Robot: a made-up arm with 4 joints. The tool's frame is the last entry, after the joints. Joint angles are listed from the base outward. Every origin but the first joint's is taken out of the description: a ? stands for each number. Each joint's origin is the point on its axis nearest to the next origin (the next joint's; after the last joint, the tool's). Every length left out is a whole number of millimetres.
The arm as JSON. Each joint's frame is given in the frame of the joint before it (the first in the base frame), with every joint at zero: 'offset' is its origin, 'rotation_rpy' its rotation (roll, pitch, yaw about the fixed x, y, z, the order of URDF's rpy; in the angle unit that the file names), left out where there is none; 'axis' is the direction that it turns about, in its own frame. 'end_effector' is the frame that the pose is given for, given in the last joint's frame.
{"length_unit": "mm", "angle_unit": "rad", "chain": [
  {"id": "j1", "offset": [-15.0, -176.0, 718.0], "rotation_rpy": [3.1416, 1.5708, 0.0], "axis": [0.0, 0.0, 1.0]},
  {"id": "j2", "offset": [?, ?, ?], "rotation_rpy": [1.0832, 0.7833, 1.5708], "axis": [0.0, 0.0, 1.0]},
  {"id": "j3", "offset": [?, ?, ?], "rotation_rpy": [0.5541, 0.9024, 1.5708], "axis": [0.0, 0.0, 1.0]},
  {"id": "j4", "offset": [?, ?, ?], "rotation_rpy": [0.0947, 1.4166, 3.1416], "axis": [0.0, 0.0, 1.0]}
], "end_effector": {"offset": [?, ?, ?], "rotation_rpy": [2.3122, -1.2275, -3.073]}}
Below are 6 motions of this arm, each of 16 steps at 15 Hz.
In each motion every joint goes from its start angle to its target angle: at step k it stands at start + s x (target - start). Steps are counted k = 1, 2, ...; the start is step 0. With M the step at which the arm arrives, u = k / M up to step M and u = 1 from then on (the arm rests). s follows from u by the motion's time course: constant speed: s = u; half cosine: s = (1 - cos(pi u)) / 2; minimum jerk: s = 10 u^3 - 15 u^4 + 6 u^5.
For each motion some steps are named. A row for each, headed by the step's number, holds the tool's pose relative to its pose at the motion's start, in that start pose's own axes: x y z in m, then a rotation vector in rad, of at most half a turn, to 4 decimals.
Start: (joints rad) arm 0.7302 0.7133 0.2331 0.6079
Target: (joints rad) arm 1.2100 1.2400 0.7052 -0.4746
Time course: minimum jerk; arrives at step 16
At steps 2, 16:
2: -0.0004 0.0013 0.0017 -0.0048 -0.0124 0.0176
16: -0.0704 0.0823 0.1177 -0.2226 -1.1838 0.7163

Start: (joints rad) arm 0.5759 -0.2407 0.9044 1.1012
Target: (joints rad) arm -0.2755 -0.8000 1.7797 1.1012
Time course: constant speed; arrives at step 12
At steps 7, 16:
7: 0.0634 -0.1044 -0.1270 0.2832 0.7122 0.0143
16: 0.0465 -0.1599 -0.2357 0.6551 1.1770 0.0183

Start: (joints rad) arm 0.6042 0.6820 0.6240 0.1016
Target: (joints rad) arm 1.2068 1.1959 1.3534 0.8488
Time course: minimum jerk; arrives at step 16
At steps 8, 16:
8: 0.0003 0.0720 0.0924 0.6276 -0.4287 0.4355
16: -0.0569 0.1407 0.1917 1.0787 -0.6353 1.1712

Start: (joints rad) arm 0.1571 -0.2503 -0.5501 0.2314
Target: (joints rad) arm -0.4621 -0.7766 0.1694 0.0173
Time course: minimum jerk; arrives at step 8
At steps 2, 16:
2: 0.0123 0.0193 -0.0043 -0.0766 -0.0144 0.0915
16: 0.0639 0.1979 -0.1008 -0.5983 -0.0313 1.0345

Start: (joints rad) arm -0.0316 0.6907 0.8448 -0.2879
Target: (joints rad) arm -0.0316 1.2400 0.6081 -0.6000
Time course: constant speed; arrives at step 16
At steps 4, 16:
4: -0.0041 -0.0065 0.0051 -0.0303 -0.0616 -0.0830
16: -0.0232 -0.0230 0.0141 -0.0978 -0.1856 -0.3424

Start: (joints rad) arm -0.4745 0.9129 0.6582 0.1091
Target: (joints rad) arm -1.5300 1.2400 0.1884 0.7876
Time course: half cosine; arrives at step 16
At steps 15, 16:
15: -0.2165 -0.1429 -0.1791 0.5304 0.6306 -1.4742
16: -0.2193 -0.1433 -0.1799 0.5330 0.6326 -1.4905

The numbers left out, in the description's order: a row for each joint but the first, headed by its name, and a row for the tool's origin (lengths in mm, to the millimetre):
j2: 181.0 221.0 0.0
j3: 70.0 3.0 0.0
j4: -3.0 38.0 0.0
tool: 5.0 -30.0 0.0

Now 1 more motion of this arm.
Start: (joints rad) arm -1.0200 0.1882 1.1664 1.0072
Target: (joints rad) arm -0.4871 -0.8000 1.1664 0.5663
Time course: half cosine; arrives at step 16
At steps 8, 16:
8: -0.0200 0.0543 0.0129 -0.6237 0.1392 -0.0773
16: -0.0563 0.1080 0.0276 -1.2376 0.2540 -0.1998

